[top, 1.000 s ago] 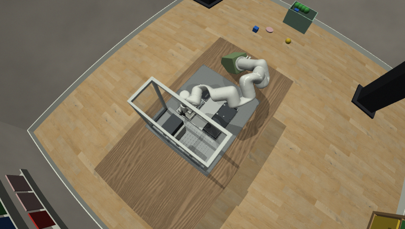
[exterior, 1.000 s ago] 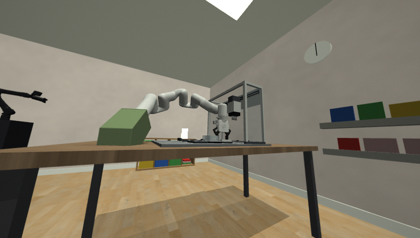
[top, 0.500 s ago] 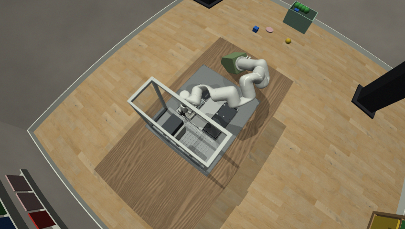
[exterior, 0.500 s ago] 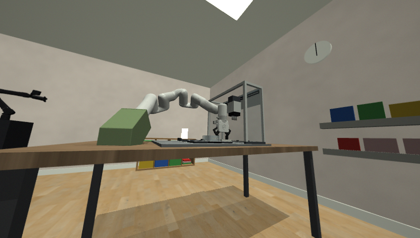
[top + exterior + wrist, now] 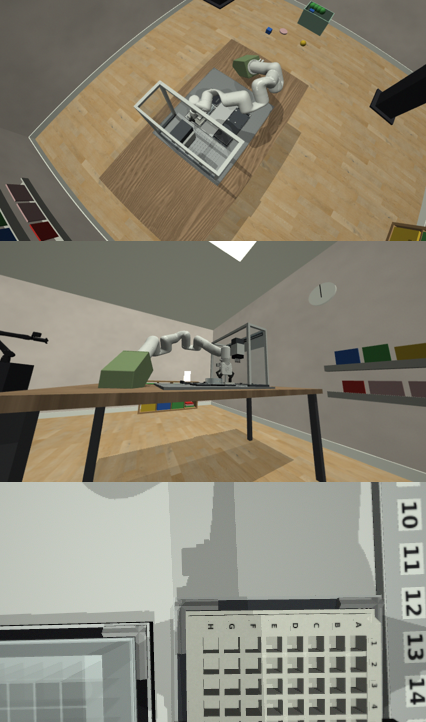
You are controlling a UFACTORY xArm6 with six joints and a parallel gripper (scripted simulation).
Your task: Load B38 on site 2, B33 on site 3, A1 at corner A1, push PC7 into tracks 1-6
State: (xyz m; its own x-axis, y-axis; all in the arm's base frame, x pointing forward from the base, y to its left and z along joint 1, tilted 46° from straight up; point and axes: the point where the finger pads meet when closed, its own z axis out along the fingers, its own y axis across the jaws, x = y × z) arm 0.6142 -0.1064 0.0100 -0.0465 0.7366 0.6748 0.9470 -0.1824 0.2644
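Now: the dark plate carrier 13 cm behind my hand, 25 cm to the left of it and 1 cm below it. From my hand the other things lie so: white 96-well plate: 1 cm below; then nest s1: 22 cm behind, 3 cm to the right, 2 cm below; then deep-well block: 11 cm behind, 2 cm to the right.
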